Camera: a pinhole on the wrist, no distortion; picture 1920 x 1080 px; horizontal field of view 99.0 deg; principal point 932.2 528.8 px. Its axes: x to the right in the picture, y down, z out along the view. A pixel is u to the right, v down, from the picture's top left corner.
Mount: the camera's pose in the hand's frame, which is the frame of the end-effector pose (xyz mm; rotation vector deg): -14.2 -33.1 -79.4 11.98 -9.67 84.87
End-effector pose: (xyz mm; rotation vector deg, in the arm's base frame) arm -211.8 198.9 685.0 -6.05 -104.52 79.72
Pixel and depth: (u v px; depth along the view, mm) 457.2 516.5 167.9
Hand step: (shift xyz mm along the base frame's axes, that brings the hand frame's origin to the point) 38.7 -119.7 127.7
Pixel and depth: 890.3 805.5 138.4
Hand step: 31.3 -99.3 23.0
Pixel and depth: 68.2 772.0 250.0
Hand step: 138.7 -265.4 222.5
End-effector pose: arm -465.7 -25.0 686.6 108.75 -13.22 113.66
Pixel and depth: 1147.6 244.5 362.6
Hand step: 281.8 -54.3 138.7
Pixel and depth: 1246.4 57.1 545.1
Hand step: 442.3 -143.5 357.3
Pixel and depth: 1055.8 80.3 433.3
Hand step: 354.4 -8.5 243.1
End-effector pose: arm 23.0 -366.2 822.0 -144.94 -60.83 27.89
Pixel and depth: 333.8 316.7 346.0
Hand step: -269.8 320.9 -15.9
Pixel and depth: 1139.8 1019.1 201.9
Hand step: -156.4 -52.8 -84.3
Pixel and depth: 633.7 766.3 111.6
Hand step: -99.7 32.3 33.7
